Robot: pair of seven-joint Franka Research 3 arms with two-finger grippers.
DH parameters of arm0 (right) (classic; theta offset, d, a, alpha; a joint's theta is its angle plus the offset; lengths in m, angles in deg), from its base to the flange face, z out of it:
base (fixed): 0 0 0 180
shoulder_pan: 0 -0.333 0 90
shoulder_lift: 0 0 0 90
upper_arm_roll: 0 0.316 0.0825 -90
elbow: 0 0 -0.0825 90
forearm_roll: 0 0.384 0 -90
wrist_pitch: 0 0 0.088 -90
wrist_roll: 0 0.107 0 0
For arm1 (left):
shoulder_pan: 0 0.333 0 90
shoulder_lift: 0 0 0 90
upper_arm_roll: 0 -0.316 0.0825 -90
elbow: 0 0 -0.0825 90
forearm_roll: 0 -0.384 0 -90
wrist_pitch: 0 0 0.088 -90
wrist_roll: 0 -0.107 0 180
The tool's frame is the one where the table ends.
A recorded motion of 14 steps. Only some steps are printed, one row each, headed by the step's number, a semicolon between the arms.
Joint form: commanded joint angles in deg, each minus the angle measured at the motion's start. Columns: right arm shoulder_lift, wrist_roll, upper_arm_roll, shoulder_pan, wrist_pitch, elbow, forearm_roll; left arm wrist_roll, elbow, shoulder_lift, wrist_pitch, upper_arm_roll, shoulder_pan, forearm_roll.
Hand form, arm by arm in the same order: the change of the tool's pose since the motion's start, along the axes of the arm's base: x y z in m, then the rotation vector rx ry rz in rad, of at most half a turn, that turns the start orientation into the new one. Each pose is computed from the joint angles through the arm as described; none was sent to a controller.
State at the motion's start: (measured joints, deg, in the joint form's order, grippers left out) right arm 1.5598 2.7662 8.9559 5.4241 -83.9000 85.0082 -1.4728; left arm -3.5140 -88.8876 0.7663 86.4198 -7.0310 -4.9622 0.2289
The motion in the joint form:
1: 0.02 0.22 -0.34 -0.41 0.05 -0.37 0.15; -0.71 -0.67 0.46 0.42 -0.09 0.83 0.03
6: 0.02 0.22 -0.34 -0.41 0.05 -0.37 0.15; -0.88 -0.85 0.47 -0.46 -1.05 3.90 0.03
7: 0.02 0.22 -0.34 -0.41 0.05 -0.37 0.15; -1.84 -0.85 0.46 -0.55 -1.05 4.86 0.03
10: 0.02 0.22 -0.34 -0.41 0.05 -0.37 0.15; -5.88 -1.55 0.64 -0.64 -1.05 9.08 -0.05
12: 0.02 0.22 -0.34 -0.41 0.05 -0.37 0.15; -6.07 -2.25 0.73 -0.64 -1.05 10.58 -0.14
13: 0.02 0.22 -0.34 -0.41 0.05 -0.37 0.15; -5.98 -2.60 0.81 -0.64 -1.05 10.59 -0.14
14: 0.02 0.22 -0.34 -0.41 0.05 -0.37 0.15; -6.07 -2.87 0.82 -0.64 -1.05 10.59 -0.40
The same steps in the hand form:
1: 0.0000 0.0010 0.0027 0.0027 -0.0051 -0.0025; -0.0022 0.0089 -0.0005 -0.0017 -0.0038 0.0037
6: 0.0000 0.0010 0.0027 0.0027 -0.0051 -0.0025; -0.0073 0.0468 -0.0032 -0.0036 0.0144 0.0709
7: 0.0000 0.0010 0.0027 0.0027 -0.0051 -0.0025; -0.0086 0.0557 -0.0034 -0.0045 0.0160 0.0709
10: 0.0000 0.0010 0.0027 0.0027 -0.0051 -0.0025; -0.0170 0.0949 -0.0075 -0.0086 0.0257 0.0741
12: 0.0000 0.0010 0.0027 0.0027 -0.0051 -0.0025; -0.0210 0.1086 -0.0124 -0.0098 0.0362 0.0970
13: 0.0000 0.0010 0.0027 0.0027 -0.0051 -0.0025; -0.0216 0.1086 -0.0145 -0.0108 0.0409 0.0987
14: 0.0000 0.0010 0.0027 0.0027 -0.0051 -0.0025; -0.0219 0.1091 -0.0166 -0.0073 0.0462 0.0972

